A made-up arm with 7 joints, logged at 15 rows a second.
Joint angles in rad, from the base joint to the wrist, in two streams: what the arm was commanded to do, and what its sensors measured. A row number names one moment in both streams.
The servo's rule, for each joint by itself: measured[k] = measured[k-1] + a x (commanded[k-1-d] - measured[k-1]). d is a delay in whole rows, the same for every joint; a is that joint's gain. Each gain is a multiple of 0.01, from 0.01 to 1. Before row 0 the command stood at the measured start. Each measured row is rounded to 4 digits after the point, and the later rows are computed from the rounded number. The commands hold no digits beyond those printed.
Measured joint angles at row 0: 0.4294 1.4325 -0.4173 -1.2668 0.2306 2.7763 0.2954
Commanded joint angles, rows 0 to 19: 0.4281 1.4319 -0.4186 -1.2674 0.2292 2.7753 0.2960; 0.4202 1.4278 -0.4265 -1.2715 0.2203 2.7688 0.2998; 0.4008 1.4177 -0.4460 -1.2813 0.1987 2.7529 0.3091; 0.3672 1.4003 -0.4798 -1.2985 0.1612 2.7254 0.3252; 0.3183 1.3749 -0.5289 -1.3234 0.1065 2.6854 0.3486; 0.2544 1.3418 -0.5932 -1.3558 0.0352 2.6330 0.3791; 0.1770 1.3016 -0.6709 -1.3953 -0.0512 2.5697 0.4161; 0.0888 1.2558 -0.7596 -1.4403 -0.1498 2.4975 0.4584; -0.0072 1.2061 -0.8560 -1.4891 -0.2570 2.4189 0.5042; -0.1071 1.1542 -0.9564 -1.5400 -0.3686 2.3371 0.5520; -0.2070 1.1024 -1.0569 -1.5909 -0.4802 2.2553 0.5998; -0.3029 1.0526 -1.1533 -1.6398 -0.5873 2.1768 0.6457; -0.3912 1.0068 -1.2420 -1.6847 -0.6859 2.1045 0.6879; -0.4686 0.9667 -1.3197 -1.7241 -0.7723 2.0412 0.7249; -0.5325 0.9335 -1.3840 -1.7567 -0.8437 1.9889 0.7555; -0.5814 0.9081 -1.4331 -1.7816 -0.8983 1.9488 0.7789; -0.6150 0.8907 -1.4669 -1.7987 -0.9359 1.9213 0.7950; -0.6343 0.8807 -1.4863 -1.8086 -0.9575 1.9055 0.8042; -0.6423 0.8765 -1.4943 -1.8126 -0.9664 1.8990 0.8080; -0.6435 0.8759 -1.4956 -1.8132 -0.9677 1.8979 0.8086
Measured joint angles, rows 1 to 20: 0.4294 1.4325 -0.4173 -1.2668 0.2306 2.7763 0.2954; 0.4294 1.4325 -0.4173 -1.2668 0.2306 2.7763 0.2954; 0.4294 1.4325 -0.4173 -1.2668 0.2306 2.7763 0.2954; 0.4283 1.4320 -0.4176 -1.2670 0.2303 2.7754 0.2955; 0.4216 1.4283 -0.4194 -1.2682 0.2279 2.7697 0.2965; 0.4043 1.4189 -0.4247 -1.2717 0.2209 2.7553 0.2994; 0.3735 1.4023 -0.4357 -1.2789 0.2066 2.7296 0.3053; 0.3277 1.3779 -0.4543 -1.2909 0.1826 2.6916 0.3153; 0.2669 1.3458 -0.4821 -1.3084 0.1472 2.6412 0.3300; 0.1923 1.3065 -0.5199 -1.3319 0.0996 2.5797 0.3498; 0.1064 1.2614 -0.5678 -1.3612 0.0397 2.5090 0.3748; 0.0121 1.2122 -0.6254 -1.3957 -0.0315 2.4315 0.4046; -0.0868 1.1606 -0.6916 -1.4347 -0.1124 2.3503 0.4385; -0.1866 1.1088 -0.7647 -1.4769 -0.2007 2.2686 0.4756; -0.2831 1.0588 -0.8424 -1.5209 -0.2935 2.1897 0.5147; -0.3728 1.0125 -0.9223 -1.5651 -0.3877 2.1164 0.5545; -0.4523 0.9717 -1.0018 -1.6080 -0.4800 2.0517 0.5937; -0.5189 0.9377 -1.0782 -1.6481 -0.5673 1.9977 0.6309; -0.5708 0.9114 -1.1492 -1.6841 -0.6467 1.9556 0.6649; -0.6075 0.8930 -1.2127 -1.7150 -0.7161 1.9261 0.6948
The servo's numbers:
d 3
a 0.83 0.89 0.20 0.27 0.24 0.86 0.23

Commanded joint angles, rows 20 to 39: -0.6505 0.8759 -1.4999 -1.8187 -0.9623 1.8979 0.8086; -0.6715 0.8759 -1.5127 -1.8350 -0.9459 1.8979 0.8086; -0.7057 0.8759 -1.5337 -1.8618 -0.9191 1.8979 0.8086; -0.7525 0.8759 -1.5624 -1.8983 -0.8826 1.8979 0.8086; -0.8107 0.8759 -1.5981 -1.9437 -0.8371 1.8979 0.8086; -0.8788 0.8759 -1.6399 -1.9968 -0.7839 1.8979 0.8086; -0.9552 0.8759 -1.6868 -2.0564 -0.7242 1.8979 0.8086; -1.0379 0.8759 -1.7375 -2.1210 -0.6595 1.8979 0.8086; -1.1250 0.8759 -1.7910 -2.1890 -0.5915 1.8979 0.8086; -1.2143 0.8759 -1.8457 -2.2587 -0.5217 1.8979 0.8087; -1.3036 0.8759 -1.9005 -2.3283 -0.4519 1.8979 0.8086; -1.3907 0.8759 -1.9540 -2.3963 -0.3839 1.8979 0.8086; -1.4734 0.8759 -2.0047 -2.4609 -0.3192 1.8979 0.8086; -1.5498 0.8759 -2.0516 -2.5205 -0.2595 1.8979 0.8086; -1.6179 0.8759 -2.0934 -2.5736 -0.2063 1.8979 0.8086; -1.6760 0.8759 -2.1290 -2.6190 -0.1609 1.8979 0.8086; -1.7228 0.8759 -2.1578 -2.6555 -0.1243 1.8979 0.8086; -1.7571 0.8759 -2.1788 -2.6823 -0.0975 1.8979 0.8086; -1.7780 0.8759 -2.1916 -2.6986 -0.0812 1.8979 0.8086; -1.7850 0.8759 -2.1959 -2.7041 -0.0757 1.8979 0.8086
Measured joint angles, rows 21 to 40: -0.6297 0.8821 -1.2674 -1.7403 -0.7740 1.9084 0.7200; -0.6402 0.8771 -1.3128 -1.7598 -0.8202 1.9003 0.7402; -0.6429 0.8760 -1.3494 -1.7742 -0.8556 1.8982 0.7559; -0.6492 0.8759 -1.3795 -1.7862 -0.8812 1.8979 0.7680; -0.6677 0.8759 -1.4061 -1.7994 -0.8967 1.8979 0.7773; -0.6992 0.8759 -1.4316 -1.8162 -0.9021 1.8979 0.7845; -0.7434 0.8759 -1.4578 -1.8384 -0.8974 1.8979 0.7900; -0.7993 0.8759 -1.4859 -1.8668 -0.8829 1.8979 0.7943; -0.8653 0.8759 -1.5167 -1.9019 -0.8591 1.8979 0.7976; -0.9399 0.8759 -1.5507 -1.9436 -0.8267 1.8979 0.8001; -1.0212 0.8759 -1.5881 -1.9915 -0.7866 1.8979 0.8021; -1.1074 0.8759 -1.6287 -2.0448 -0.7398 1.8979 0.8036; -1.1961 0.8759 -1.6721 -2.1026 -0.6875 1.8979 0.8048; -1.2853 0.8759 -1.7178 -2.1635 -0.6310 1.8979 0.8057; -1.3728 0.8759 -1.7650 -2.2264 -0.5717 1.8979 0.8064; -1.4563 0.8759 -1.8129 -2.2897 -0.5111 1.8979 0.8069; -1.5339 0.8759 -1.8606 -2.3520 -0.4507 1.8979 0.8073; -1.6036 0.8759 -1.9072 -2.4118 -0.3920 1.8979 0.8076; -1.6637 0.8759 -1.9516 -2.4677 -0.3365 1.8979 0.8078; -1.7128 0.8759 -1.9928 -2.5184 -0.2856 1.8979 0.8080
